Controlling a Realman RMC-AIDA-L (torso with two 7-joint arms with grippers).
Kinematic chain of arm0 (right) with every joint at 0, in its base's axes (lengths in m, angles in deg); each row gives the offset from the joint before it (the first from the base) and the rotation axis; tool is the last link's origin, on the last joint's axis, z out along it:
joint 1: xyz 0 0 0.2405 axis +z
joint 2: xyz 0 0 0 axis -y
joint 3: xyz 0 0 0.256 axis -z
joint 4: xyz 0 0 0 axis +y
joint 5: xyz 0 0 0.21 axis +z
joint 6: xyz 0 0 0 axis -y
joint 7: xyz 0 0 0.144 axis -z
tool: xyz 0 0 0
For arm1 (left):
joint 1: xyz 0 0 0.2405 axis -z
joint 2: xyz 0 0 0 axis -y
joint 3: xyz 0 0 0.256 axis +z
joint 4: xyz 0 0 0 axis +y
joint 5: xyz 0 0 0.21 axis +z
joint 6: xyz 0 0 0 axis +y
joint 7: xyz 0 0 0.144 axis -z
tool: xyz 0 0 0
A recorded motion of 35 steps. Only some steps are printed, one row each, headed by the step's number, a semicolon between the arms.
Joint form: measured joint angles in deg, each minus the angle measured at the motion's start. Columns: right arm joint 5, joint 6, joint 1, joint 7, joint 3, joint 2, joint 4; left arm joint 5, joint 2, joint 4, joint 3, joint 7, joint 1, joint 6.
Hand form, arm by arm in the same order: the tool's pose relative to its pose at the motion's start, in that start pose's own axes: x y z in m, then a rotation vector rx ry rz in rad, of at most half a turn. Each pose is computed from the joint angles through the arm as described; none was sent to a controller.
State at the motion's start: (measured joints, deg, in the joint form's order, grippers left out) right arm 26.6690 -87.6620 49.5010 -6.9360 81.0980 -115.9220 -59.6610; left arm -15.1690 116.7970 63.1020 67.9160 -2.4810 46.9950 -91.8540
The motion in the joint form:
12: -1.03 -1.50 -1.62 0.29 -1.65 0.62 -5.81; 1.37 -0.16 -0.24 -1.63 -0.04 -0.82 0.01
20: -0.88 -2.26 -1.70 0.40 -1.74 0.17 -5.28; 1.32 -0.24 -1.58 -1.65 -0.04 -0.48 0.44
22: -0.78 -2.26 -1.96 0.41 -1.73 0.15 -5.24; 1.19 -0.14 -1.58 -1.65 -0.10 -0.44 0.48
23: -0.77 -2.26 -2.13 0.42 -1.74 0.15 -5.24; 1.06 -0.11 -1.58 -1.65 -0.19 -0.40 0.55
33: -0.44 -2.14 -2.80 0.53 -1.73 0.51 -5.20; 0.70 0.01 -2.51 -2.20 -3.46 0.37 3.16
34: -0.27 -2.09 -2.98 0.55 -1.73 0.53 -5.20; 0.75 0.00 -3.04 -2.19 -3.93 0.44 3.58
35: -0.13 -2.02 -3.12 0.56 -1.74 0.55 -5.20; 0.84 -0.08 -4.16 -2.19 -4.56 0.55 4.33
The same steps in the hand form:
12: -0.0045 -0.0068 -0.0183 0.0049 -0.0640 -0.0009; -0.0039 -0.0117 0.0019 0.0133 -0.0062 -0.0369
20: -0.0003 -0.0051 -0.0146 -0.0025 -0.0385 0.0012; -0.0042 -0.0117 0.0051 0.0121 -0.0166 -0.0389
22: 0.0010 -0.0060 -0.0134 -0.0043 -0.0348 0.0047; -0.0040 -0.0105 0.0053 0.0084 -0.0161 -0.0367
23: 0.0018 -0.0068 -0.0129 -0.0045 -0.0330 0.0070; -0.0037 -0.0098 0.0053 0.0057 -0.0145 -0.0344
33: 0.0039 -0.0117 -0.0116 -0.0048 -0.0296 0.0165; 0.0046 -0.0067 0.0057 -0.0050 0.0260 0.0214
34: 0.0045 -0.0122 -0.0111 -0.0074 -0.0285 0.0187; 0.0046 -0.0070 0.0073 -0.0039 0.0251 0.0283
35: 0.0050 -0.0127 -0.0107 -0.0097 -0.0282 0.0208; 0.0044 -0.0083 0.0106 -0.0016 0.0210 0.0355

